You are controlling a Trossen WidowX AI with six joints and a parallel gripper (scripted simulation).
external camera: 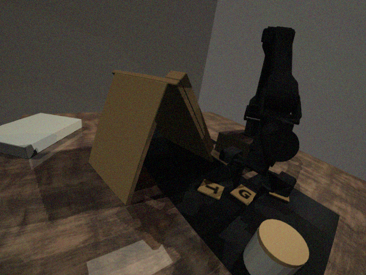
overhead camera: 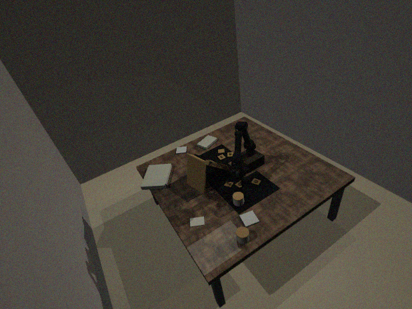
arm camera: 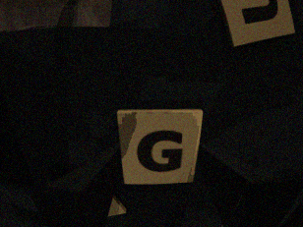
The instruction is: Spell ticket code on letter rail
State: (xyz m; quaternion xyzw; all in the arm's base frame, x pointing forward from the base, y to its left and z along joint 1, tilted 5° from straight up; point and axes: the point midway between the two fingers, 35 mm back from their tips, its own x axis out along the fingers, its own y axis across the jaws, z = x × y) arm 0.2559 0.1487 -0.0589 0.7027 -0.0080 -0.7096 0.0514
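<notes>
The tile marked t lies 60 mm ahead of my gripper tip and 60 mm to the right of it. The rest, counted from my gripper tip: tan tile marked g (right at my gripper tip); white ticket (60 mm ahead, 310 mm to the right, 90 mm above); black mat (50 mm behind, 160 mm to the right).
</notes>
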